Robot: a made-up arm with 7 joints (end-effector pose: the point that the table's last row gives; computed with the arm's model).
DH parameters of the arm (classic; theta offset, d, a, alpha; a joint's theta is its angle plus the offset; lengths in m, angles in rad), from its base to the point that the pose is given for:
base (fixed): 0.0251 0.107 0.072 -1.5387
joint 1: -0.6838 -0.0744 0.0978 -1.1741
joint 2: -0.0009 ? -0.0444 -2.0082
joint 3: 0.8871 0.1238 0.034 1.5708
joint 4: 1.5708 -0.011 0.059 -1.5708
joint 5: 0 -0.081 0.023 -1.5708
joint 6: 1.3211 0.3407 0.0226 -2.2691
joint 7: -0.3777 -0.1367 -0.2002 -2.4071
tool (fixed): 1.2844 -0.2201 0 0
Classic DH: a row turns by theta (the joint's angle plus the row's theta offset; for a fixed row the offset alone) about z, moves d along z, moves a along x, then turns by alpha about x.
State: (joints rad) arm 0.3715 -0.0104 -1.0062 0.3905 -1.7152 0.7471 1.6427
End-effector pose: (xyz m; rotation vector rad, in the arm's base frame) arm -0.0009 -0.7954 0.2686 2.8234 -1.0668 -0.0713
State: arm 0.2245 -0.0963 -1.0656 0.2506 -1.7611 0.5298 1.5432
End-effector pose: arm 0.1288 -0.8195 0.2798 2.9535 -0.8069 -0.1082
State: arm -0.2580 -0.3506 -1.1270 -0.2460 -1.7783 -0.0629 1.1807
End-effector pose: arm 0.3252 -0.6547 0.5973 2.7253 -0.2862 0.1932
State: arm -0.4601 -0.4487 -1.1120 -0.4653 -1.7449 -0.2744 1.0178
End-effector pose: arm 0.2322 -0.5043 0.7550 2.4536 -0.3110 0.4762
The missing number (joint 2, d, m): -0.058
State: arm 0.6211 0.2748 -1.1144 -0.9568 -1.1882 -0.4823 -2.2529
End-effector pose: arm 0.3366 -0.3469 -0.0317 -0.8302 1.9576 -1.5305
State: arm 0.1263 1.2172 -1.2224 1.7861 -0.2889 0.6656 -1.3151
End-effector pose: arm -0.1000 0.0046 0.3888 -0.1741 -1.1053 0.6961
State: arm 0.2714 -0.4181 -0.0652 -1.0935 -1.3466 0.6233 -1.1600
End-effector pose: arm 0.3302 -0.2460 0.4529 -0.8060 -0.2404 -0.8209
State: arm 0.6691 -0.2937 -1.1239 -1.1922 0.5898 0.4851 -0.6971
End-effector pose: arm 0.2336 -0.3064 0.4337 -1.1631 -0.6302 -1.8995
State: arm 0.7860 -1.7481 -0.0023 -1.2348 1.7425 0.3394 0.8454
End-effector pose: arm 0.3359 -0.0108 -0.2321 0.7159 1.6475 -1.5526
